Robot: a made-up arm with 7 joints. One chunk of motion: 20 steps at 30 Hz.
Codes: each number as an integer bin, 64 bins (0 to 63) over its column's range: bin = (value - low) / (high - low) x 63, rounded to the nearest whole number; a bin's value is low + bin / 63 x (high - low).
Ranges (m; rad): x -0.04..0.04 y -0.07..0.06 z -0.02..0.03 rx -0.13..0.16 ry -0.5..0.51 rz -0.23..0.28
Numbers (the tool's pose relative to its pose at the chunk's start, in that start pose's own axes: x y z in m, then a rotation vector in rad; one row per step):
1: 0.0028 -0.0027 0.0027 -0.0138 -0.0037 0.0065
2: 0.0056 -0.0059 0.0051 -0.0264 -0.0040 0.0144
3: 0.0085 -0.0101 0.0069 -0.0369 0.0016 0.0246
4: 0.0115 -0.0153 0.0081 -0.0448 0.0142 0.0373
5: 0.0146 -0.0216 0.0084 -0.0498 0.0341 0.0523
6: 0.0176 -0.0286 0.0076 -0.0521 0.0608 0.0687
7: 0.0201 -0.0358 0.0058 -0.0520 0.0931 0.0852
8: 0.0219 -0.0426 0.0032 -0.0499 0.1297 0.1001
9: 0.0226 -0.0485 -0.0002 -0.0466 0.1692 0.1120
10: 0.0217 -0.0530 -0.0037 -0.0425 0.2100 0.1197
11: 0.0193 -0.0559 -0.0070 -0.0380 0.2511 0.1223
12: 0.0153 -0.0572 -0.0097 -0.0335 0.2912 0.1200
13: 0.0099 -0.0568 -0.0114 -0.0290 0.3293 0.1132
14: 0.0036 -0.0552 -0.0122 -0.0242 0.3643 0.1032
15: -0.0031 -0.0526 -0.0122 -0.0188 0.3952 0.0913
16: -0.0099 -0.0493 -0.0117 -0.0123 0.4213 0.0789
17: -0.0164 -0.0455 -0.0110 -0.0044 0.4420 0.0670
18: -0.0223 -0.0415 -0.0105 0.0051 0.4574 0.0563
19: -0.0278 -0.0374 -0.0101 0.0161 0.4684 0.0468
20: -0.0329 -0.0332 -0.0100 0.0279 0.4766 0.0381
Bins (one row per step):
1: 34 33 29 25 31 29
2: 36 31 32 23 31 30
3: 38 29 34 20 31 31
4: 41 27 35 19 32 33
5: 43 23 36 17 33 35
6: 45 20 35 17 35 37
7: 47 17 33 17 37 39
8: 49 13 29 17 39 41
9: 49 10 25 18 42 42
10: 49 8 21 19 44 43
11: 47 7 16 20 47 44
12: 44 6 13 21 49 43
13: 39 6 11 22 52 42
14: 34 7 10 23 54 41
15: 29 8 10 24 56 40
16: 24 10 10 26 57 38
17: 19 12 11 27 59 37
18: 14 14 12 29 60 35
19: 10 16 12 32 60 34
20: 6 18 13 34 61 33

